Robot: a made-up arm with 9 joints. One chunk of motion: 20 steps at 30 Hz.
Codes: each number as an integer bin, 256 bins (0 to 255) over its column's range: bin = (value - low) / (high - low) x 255, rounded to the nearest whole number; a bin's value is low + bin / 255 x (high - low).
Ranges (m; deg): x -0.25..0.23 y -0.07..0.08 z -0.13..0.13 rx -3..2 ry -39..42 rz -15..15
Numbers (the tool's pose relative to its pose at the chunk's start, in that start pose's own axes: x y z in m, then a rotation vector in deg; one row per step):
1: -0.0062 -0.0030 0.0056 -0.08 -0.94 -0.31
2: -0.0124 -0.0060 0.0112 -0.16 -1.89 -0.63
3: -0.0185 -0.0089 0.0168 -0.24 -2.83 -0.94
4: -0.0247 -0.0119 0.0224 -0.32 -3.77 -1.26
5: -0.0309 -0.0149 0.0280 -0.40 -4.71 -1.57
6: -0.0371 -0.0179 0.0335 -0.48 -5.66 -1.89
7: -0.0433 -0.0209 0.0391 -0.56 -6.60 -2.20
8: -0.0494 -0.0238 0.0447 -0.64 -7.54 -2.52
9: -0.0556 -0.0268 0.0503 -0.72 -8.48 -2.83
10: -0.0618 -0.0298 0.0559 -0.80 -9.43 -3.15
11: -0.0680 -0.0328 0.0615 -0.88 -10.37 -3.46
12: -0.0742 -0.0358 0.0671 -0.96 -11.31 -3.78
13: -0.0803 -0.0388 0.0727 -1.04 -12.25 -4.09
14: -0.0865 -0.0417 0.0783 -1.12 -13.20 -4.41
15: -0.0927 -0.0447 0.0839 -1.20 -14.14 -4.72
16: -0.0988 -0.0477 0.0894 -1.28 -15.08 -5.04
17: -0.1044 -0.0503 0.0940 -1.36 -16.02 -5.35
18: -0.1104 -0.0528 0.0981 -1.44 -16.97 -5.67
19: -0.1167 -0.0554 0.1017 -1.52 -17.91 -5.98
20: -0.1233 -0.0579 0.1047 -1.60 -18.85 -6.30
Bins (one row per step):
1: 130 114 133 149 120 125
2: 126 109 138 145 117 122
3: 123 104 144 141 114 120
4: 120 99 149 137 111 117
5: 116 94 155 133 108 114
6: 113 89 160 129 105 111
7: 110 83 166 124 102 109
8: 107 79 171 120 99 106
9: 103 73 177 116 96 103
10: 100 68 182 112 93 101
11: 97 63 188 108 90 98
12: 93 58 193 104 87 95
13: 90 53 199 100 84 93
14: 87 48 204 96 81 90
15: 84 43 210 92 78 87
16: 80 38 215 88 75 85
17: 77 33 220 84 72 82
18: 74 29 224 80 69 79
19: 71 25 227 75 66 77
20: 67 21 230 71 63 74

